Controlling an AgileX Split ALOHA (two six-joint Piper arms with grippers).
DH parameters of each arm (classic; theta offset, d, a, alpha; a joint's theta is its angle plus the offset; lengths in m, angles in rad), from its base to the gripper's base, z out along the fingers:
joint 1: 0 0.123 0 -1.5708
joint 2: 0.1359 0 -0.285 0
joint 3: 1.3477 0 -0.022 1.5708
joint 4: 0 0.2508 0 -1.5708
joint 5: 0 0 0.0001 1.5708
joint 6: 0 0.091 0 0
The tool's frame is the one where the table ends.
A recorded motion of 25 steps. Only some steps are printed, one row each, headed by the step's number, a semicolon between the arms.
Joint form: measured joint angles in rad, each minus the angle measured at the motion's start. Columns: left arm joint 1, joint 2, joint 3, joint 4, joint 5, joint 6; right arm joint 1, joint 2, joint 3, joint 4, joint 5, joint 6.
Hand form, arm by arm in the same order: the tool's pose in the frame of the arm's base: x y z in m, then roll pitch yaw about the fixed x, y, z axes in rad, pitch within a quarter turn. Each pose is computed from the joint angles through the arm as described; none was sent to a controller.
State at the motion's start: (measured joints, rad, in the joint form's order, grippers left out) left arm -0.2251 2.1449 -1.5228 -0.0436 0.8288 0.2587; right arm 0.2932 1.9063 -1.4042 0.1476 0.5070 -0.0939
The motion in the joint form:
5: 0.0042 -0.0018 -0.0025 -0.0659 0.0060 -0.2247; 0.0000 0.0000 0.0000 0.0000 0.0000 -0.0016
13: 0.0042 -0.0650 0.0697 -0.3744 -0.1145 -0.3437; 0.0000 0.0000 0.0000 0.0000 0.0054 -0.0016
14: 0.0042 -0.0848 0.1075 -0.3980 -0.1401 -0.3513; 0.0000 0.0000 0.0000 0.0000 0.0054 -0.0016
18: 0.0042 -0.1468 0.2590 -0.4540 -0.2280 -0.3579; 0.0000 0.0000 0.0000 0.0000 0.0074 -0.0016
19: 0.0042 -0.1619 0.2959 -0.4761 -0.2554 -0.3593; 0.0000 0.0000 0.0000 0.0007 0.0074 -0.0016
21: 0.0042 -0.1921 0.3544 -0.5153 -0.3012 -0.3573; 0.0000 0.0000 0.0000 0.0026 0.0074 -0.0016
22: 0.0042 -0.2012 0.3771 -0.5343 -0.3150 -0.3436; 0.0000 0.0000 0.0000 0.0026 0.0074 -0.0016
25: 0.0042 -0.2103 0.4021 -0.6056 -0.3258 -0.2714; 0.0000 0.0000 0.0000 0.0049 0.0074 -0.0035
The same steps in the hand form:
5: 0.4194 -0.1017 0.1428 -3.0522 0.2050 2.9611; 0.4030 0.1285 0.2238 3.0444 0.6507 -2.8907
13: 0.4130 -0.1176 0.1587 -2.7535 0.2273 -2.9583; 0.4026 0.1284 0.2235 3.0443 0.6453 -2.8901
14: 0.4074 -0.1169 0.1585 -2.7360 0.2232 -2.9261; 0.4026 0.1284 0.2235 3.0443 0.6453 -2.8901
18: 0.3830 -0.1112 0.1490 -2.7184 0.1999 -2.8521; 0.4025 0.1284 0.2234 3.0443 0.6433 -2.8898
19: 0.3773 -0.1099 0.1469 -2.7088 0.1965 -2.8249; 0.4024 0.1284 0.2234 3.0435 0.6433 -2.8906
21: 0.3681 -0.1076 0.1462 -2.6898 0.1985 -2.7799; 0.4024 0.1285 0.2234 3.0413 0.6432 -2.8926
22: 0.3642 -0.1069 0.1448 -2.6852 0.1975 -2.7731; 0.4024 0.1285 0.2234 3.0413 0.6432 -2.8926
25: 0.3600 -0.1081 0.1439 -2.6599 0.1968 -2.7797; 0.4024 0.1286 0.2235 3.0401 0.6433 -2.8928

